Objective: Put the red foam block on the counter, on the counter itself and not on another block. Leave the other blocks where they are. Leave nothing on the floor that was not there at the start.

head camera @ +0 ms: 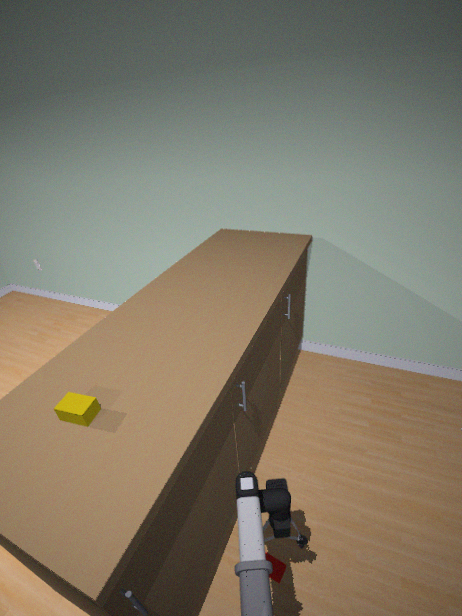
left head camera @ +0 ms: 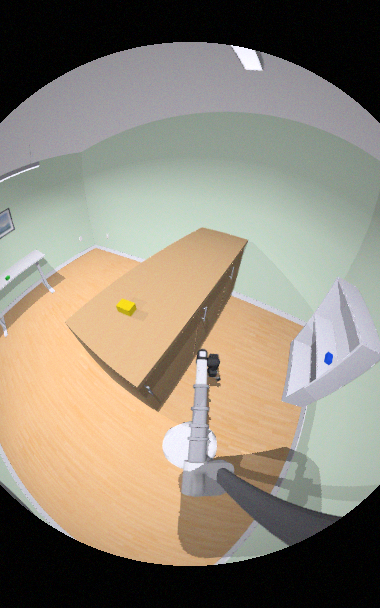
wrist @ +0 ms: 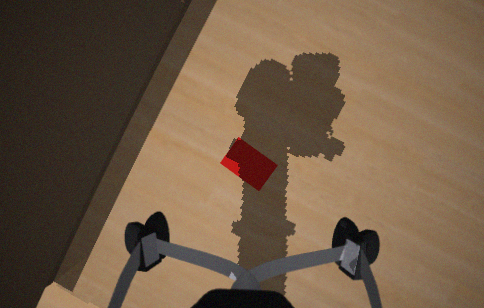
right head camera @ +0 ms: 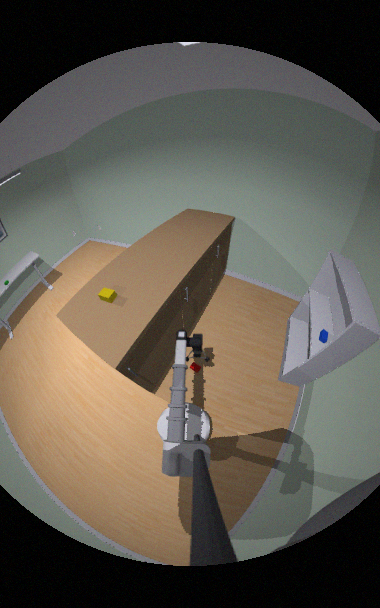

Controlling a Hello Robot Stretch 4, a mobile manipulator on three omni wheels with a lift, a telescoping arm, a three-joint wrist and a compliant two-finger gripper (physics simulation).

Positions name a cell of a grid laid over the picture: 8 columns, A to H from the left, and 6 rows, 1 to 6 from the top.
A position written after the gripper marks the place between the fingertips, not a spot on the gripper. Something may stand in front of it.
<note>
In view: the gripper (wrist: E5), a red foam block (wrist: E4), a yellow block (head camera: B4) and a brown counter (head camera: D4).
The brown counter is seen too in the left head camera view (left head camera: D3), in the wrist view (wrist: B2) and in the right head camera view (right head camera: D3). The wrist view misses the yellow block: it is out of frame.
</note>
